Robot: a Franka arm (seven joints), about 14 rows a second.
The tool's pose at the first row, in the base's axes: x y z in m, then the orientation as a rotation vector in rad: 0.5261, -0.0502, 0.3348, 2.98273, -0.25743, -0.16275
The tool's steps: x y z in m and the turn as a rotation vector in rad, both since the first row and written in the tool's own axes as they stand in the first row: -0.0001, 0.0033, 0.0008, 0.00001, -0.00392, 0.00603; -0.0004, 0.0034, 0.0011, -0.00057, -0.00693, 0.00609; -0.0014, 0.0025, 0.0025, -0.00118, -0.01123, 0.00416; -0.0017, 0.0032, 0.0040, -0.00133, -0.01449, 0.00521; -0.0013, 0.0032, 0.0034, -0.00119, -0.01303, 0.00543; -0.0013, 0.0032, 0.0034, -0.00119, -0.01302, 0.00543; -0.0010, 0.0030, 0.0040, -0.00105, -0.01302, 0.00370; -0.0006, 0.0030, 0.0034, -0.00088, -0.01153, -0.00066; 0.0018, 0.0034, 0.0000, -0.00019, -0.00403, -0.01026; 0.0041, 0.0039, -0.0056, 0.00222, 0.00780, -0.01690; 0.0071, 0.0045, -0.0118, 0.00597, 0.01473, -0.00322; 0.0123, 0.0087, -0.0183, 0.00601, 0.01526, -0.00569; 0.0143, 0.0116, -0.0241, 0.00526, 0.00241, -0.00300; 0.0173, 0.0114, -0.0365, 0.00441, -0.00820, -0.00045; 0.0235, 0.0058, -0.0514, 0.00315, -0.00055, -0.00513
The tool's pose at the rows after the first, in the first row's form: 0.5254, -0.0535, 0.3345, 2.98163, -0.26685, -0.16795; 0.5250, -0.0536, 0.3343, 2.98102, -0.26719, -0.17249; 0.5240, -0.0527, 0.3329, 2.98072, -0.26471, -0.17918; 0.5234, -0.0535, 0.3315, 2.98033, -0.26662, -0.18395; 0.5239, -0.0535, 0.3321, 2.98045, -0.26680, -0.18173; 0.5239, -0.0535, 0.3321, 2.98045, -0.26680, -0.18171; 0.5242, -0.0535, 0.3314, 2.98090, -0.26425, -0.18189; 0.5246, -0.0535, 0.3320, 2.98187, -0.25762, -0.18014; 0.5273, -0.0538, 0.3351, 2.98429, -0.24259, -0.16992; 0.5302, -0.0540, 0.3405, 2.98784, -0.23173, -0.15276; 0.5337, -0.0543, 0.3464, 2.98921, -0.25188, -0.14056; 0.5389, -0.0584, 0.3530, 2.98967, -0.24815, -0.14003; 0.5411, -0.0609, 0.3589, 2.98848, -0.25351, -0.15905; 0.5456, -0.0595, 0.3708, 2.98711, -0.25839, -0.17472; 0.5543, -0.0532, 0.3840, 2.98675, -0.25035, -0.16389
